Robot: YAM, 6 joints.
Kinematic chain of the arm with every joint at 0, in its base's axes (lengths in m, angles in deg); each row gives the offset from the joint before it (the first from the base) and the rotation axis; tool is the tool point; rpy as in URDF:
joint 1: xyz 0 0 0.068 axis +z
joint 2: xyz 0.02 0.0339 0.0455 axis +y
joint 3: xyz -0.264 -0.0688 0 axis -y
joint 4: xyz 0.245 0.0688 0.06 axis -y
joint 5: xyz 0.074 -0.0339 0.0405 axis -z
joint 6: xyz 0.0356 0 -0.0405 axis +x
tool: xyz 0 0 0 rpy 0 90 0
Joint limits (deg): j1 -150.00..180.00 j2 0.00..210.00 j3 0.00..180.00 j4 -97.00..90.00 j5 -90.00..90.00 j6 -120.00..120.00
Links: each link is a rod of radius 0.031 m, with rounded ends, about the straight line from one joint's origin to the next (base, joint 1, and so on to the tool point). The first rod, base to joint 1, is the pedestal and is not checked.
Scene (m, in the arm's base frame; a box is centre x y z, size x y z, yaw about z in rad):
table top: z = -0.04
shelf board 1: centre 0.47 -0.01 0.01 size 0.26 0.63 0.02 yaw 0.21
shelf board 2: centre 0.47 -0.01 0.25 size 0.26 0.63 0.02 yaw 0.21
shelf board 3: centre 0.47 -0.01 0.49 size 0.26 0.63 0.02 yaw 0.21
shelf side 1: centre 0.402 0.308 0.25 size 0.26 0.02 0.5 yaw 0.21
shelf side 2: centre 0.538 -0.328 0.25 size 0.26 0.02 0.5 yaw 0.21
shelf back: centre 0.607 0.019 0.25 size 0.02 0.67 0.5 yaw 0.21
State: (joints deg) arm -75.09 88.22 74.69 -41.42 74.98 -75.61
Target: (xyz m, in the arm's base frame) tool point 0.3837 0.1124 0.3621
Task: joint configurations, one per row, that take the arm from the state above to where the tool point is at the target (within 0.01 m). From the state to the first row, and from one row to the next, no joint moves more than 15 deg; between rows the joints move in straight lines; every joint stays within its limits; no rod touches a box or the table.
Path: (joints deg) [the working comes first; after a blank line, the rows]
Joints at the target: 21.09 102.48 97.64 -28.91 68.89 -75.61
Straight joint move there: clear.

1: -61.35 90.26 77.97 -39.63 74.11 -75.61
2: -47.61 92.30 81.25 -37.85 73.24 -75.61
3: -33.87 94.33 84.53 -36.06 72.37 -75.61
4: -20.13 96.37 87.80 -34.27 71.50 -75.61
5: -6.39 98.41 91.08 -32.49 70.63 -75.61
6: 7.35 100.45 94.36 -30.70 69.76 -75.61
7: 21.09 102.48 97.64 -28.91 68.89 -75.61

